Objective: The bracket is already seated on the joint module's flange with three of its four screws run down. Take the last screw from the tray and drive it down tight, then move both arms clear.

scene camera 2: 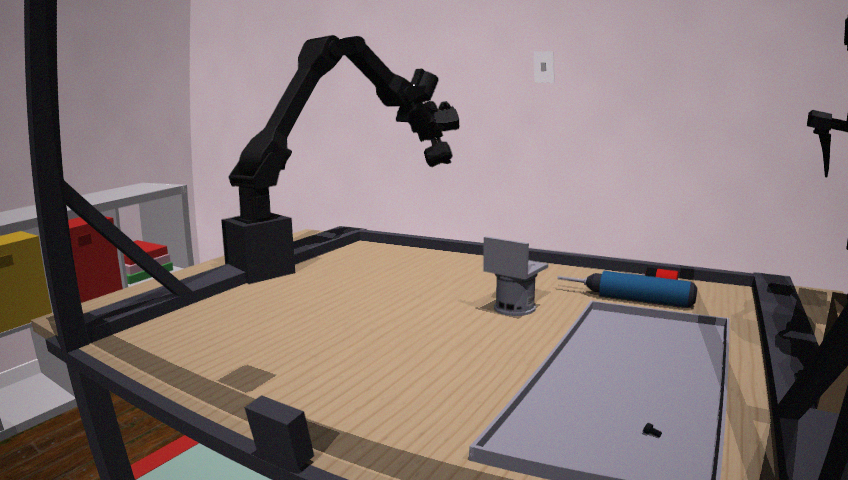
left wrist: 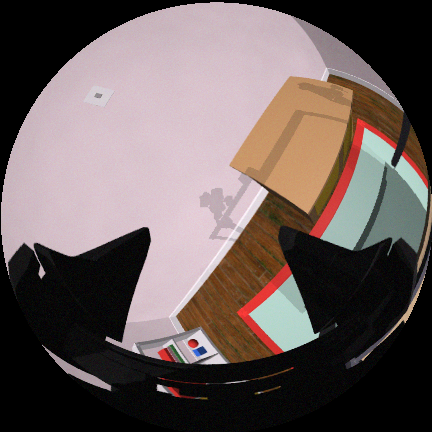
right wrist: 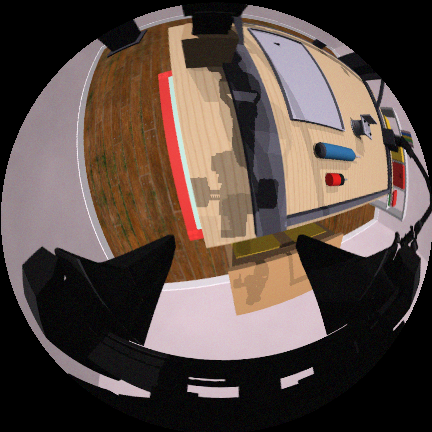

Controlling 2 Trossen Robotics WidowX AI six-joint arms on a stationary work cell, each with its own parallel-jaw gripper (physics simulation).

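Frame: origin at the left arm's base, x left, y back, z up, level; centimetres.
Seen in the pictures: left gripper, fingertip midpoint: (left wrist: 215,233); right gripper, fingertip midpoint: (right wrist: 238,241); left arm's base, link origin: (scene camera 2: 255,218); right arm's base, link origin: (right wrist: 209,28).
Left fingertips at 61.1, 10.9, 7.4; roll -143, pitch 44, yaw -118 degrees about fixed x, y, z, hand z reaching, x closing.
Note:
Pixels of each thing's top centre, then the offset from my left fingertips to it, as dx, dy, dz. Level surfaces: height alone.
- last screw, top centre: (scene camera 2: 654,425) (right wrist: 277,42) -63.8, -88.6, -16.2
- grey tray, top centre: (scene camera 2: 637,369) (right wrist: 301,65) -53.9, -81.6, -16.1
- upright joint module, top centre: (scene camera 2: 516,267) (right wrist: 366,127) -43.3, -55.7, -11.3
- blue driver, top centre: (scene camera 2: 627,274) (right wrist: 348,153) -28.4, -67.2, -13.6
- red tool, top centre: (scene camera 2: 651,268) (right wrist: 342,180) -20.3, -68.1, -14.2
- table, surface height: dz -17.6
- dark block, top centre: (scene camera 2: 275,407) -89.3, -66.0, -11.9
The last screw (scene camera 2: 652,430) (right wrist: 276,44), small and black, lies on the grey tray (scene camera 2: 618,368) (right wrist: 310,85), near its front end in the scene view. The grey bracket (scene camera 2: 505,256) (right wrist: 369,120) sits on top of the upright joint module (scene camera 2: 515,295) (right wrist: 355,127); its screws are too small to make out. A blue driver (scene camera 2: 647,288) (right wrist: 336,151) lies on the table beside the module. My left gripper (scene camera 2: 438,154) (left wrist: 215,233) is open and empty, high above the table. My right gripper (right wrist: 238,241) is open and empty, raised at the scene view's right edge, partly cut off there.
A red tool (scene camera 2: 667,273) (right wrist: 335,179) lies behind the driver. A dark frame rail (scene camera 2: 416,242) runs around the table (scene camera 2: 357,309). A dark block (scene camera 2: 279,431) stands on the front rail. A dark upright post (scene camera 2: 44,148) stands at the left.

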